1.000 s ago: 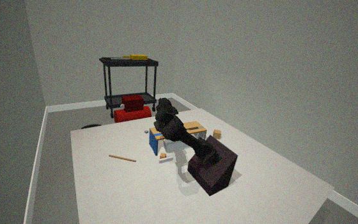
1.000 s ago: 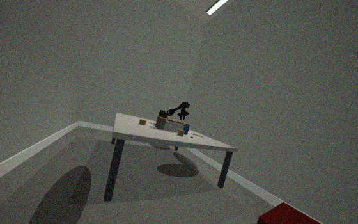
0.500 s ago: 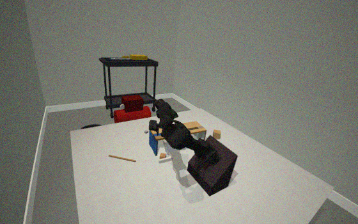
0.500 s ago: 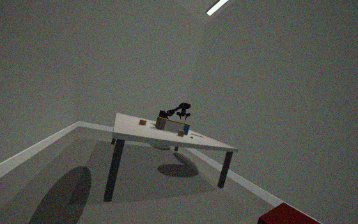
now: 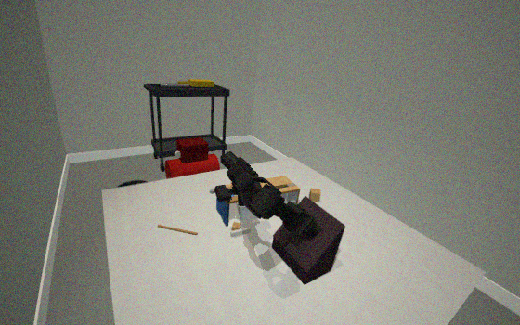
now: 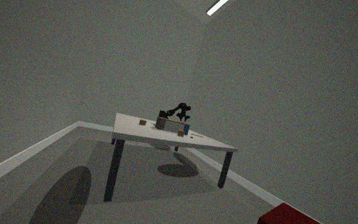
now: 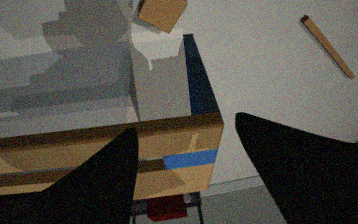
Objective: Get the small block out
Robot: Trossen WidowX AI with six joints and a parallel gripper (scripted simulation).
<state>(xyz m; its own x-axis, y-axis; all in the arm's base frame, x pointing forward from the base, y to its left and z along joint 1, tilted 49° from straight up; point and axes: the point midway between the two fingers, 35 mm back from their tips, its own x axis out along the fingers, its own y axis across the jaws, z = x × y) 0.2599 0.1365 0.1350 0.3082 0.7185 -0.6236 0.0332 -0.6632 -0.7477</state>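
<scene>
Right now the tan block is 12 cm below my gripper tip and 2 cm behind it. The rest, counted from my gripper tip: thin wooden stick 23 cm to the left, 14 cm below, 5 cm ahead; then box 16 cm to the right, 8 cm below, 5 cm ahead.
</scene>
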